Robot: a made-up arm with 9 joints. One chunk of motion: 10 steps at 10 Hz.
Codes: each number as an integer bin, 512 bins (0 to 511) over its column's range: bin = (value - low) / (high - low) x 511, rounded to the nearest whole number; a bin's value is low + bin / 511 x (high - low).
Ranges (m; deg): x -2.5..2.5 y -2.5..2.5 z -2.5..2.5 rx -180..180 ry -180..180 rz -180..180
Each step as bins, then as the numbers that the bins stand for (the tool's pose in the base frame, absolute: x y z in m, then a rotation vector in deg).
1 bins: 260 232 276 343 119 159
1 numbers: 0.0440 -0.2299 0.2006 61.64 -96.16 -67.98
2 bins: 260 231 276 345 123 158
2 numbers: 0.0440 -0.2397 0.2006 63.05 -93.35 -68.69
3 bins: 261 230 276 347 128 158
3 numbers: 0.0538 -0.2495 0.2006 64.46 -89.82 -68.69
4 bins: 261 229 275 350 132 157
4 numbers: 0.0538 -0.2593 0.1908 66.58 -87.01 -69.39
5 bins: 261 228 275 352 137 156
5 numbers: 0.0538 -0.2691 0.1908 67.98 -83.48 -70.10
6 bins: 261 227 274 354 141 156
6 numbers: 0.0538 -0.2789 0.1810 69.39 -80.67 -70.10
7 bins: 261 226 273 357 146 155
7 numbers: 0.0538 -0.2886 0.1712 71.51 -77.14 -70.80
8 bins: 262 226 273 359 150 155
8 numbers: 0.0636 -0.2886 0.1712 72.92 -74.32 -70.80
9 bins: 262 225 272 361 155 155
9 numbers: 0.0636 -0.2984 0.1614 74.32 -70.80 -70.80
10 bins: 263 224 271 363 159 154
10 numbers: 0.0734 -0.3082 0.1517 75.73 -67.98 -71.51
